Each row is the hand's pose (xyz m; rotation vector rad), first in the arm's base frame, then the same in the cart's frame.
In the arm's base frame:
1: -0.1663 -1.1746 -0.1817 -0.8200 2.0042 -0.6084
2: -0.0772 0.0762 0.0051 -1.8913 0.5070 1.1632
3: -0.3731 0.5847 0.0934 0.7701 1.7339 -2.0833
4: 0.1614 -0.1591 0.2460 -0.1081 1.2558 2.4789
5: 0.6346 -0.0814 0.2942 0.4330 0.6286 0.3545
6: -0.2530 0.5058 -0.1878 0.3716 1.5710 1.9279
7: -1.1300 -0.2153 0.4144 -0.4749 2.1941 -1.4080
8: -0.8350 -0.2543 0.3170 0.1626 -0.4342 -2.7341
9: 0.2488 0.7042 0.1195 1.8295 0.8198 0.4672
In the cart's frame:
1: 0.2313 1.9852 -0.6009 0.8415 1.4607 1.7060
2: 0.5804 0.9389 0.0242 0.3951 -0.5621 0.8076
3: 0.3985 0.4661 0.3362 -0.5870 -2.3371 -0.7370
4: 0.7418 0.9855 -0.3528 0.7796 -1.8827 2.0581
5: 1.2153 0.9520 -0.4360 2.8365 0.0355 0.7553
6: 0.5194 0.7232 0.4741 -1.3815 1.4158 -2.3769
7: -0.5390 0.7644 -0.2538 0.5222 2.2941 1.6491
8: -0.2534 0.8921 -0.2645 -0.2760 -2.6279 1.5093
9: 1.0275 0.4334 0.2657 -1.8593 0.1751 -0.6554

